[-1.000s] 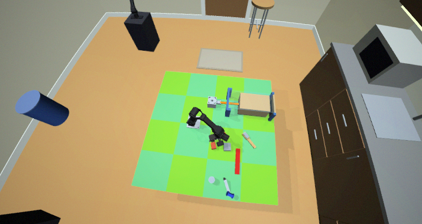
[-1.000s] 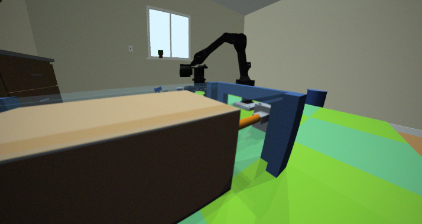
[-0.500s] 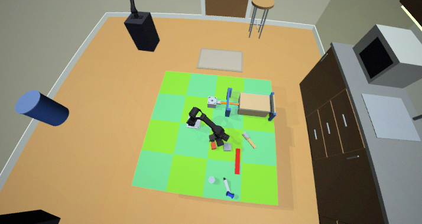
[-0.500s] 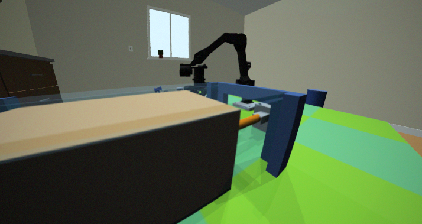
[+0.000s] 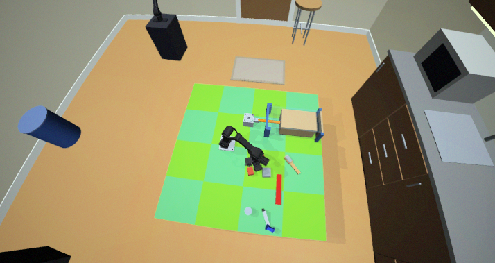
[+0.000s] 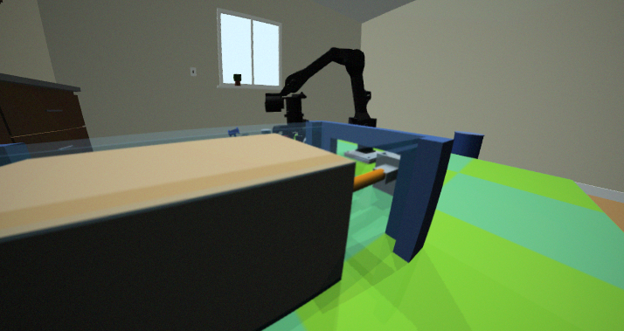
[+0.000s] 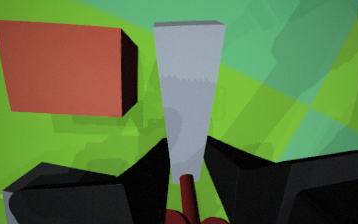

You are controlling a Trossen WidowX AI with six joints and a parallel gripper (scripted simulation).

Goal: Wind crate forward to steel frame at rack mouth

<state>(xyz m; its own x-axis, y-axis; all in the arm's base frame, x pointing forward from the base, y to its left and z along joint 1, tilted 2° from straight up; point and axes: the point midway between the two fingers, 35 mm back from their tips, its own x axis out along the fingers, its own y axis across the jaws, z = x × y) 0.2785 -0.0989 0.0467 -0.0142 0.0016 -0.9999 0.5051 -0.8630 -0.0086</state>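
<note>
Now: gripper tip 40 mm short of the red knob, 30 mm below it and 20 mm to the right of it. Round my gripper tip: long red bar (230 mm ahead, 180 mm to the right, 20 mm below); grey block (110 mm ahead, 70 mm to the right, 10 mm below); red-knobbed crank handle (20 mm above).
</note>
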